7 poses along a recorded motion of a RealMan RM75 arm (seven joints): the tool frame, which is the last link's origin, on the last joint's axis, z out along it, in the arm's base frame.
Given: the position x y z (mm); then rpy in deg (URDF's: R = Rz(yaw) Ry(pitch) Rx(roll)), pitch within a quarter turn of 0, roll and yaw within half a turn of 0.
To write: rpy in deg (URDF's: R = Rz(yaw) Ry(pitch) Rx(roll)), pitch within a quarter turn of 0, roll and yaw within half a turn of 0; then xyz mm. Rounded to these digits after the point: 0 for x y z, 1 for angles.
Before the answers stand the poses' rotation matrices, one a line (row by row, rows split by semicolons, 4 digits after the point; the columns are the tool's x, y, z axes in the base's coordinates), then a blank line. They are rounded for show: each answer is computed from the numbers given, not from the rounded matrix.
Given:
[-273 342 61 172.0 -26.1 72.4]
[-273 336 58 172.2 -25.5 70.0]
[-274 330 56 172.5 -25.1 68.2]
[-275 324 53 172.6 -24.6 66.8]
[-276 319 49 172.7 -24.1 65.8]
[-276 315 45 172.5 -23.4 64.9]
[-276 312 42 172.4 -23.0 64.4]
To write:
0.2715 0.9254 0.2644; 0.8560 -0.3578 0.3732; 0.4399 0.1250 -0.8893
0.3087 0.9110 0.2734; 0.8482 -0.3938 0.3544; 0.4305 0.1225 -0.8942
0.3363 0.9000 0.2774; 0.8408 -0.4196 0.3420; 0.4242 0.1182 -0.8978
0.3582 0.8904 0.2810; 0.8357 -0.4399 0.3287; 0.4163 0.1171 -0.9017
0.3742 0.8835 0.2819; 0.8326 -0.4539 0.3173; 0.4083 0.1160 -0.9054
0.3893 0.8758 0.2852; 0.8311 -0.4675 0.3012; 0.3971 0.1198 -0.9099
0.3977 0.8716 0.2866; 0.8301 -0.4749 0.2921; 0.3907 0.1217 -0.9124

[172.0 -26.1 72.4 -273 342 61]
[172.2 -25.5 70.0 -273 336 58]
[172.5 -25.1 68.2 -274 330 56]
[172.6 -24.6 66.8 -275 324 53]
[172.7 -24.1 65.8 -276 319 49]
[172.5 -23.4 64.9 -276 315 45]
[172.4 -23.0 64.4 -276 312 42]

